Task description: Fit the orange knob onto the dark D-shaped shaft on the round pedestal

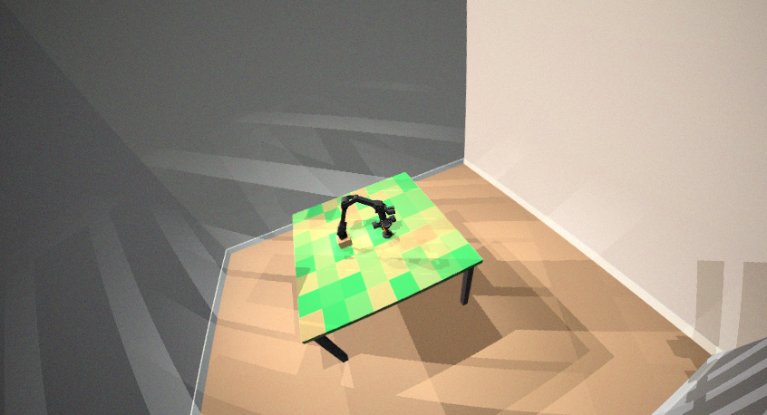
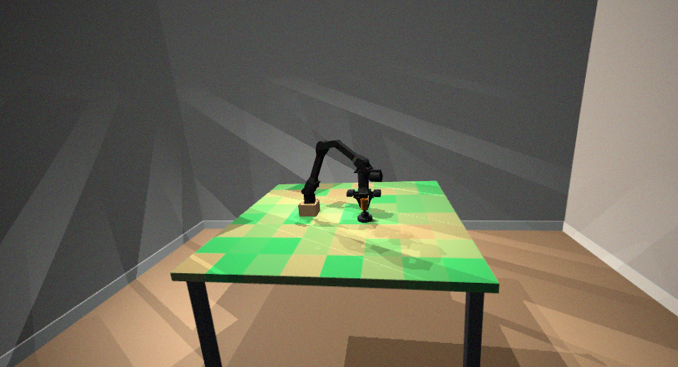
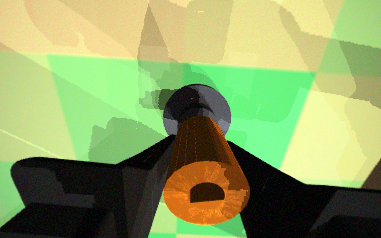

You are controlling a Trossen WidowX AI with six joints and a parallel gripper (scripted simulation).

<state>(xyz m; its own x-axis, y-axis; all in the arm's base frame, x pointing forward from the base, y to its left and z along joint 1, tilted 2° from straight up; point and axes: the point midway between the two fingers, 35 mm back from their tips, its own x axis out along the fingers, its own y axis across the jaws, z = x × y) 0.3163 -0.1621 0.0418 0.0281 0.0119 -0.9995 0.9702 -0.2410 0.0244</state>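
The orange knob is 2 cm above my gripper tip. From my gripper tip the other things lie so: round pedestal (4 cm below).
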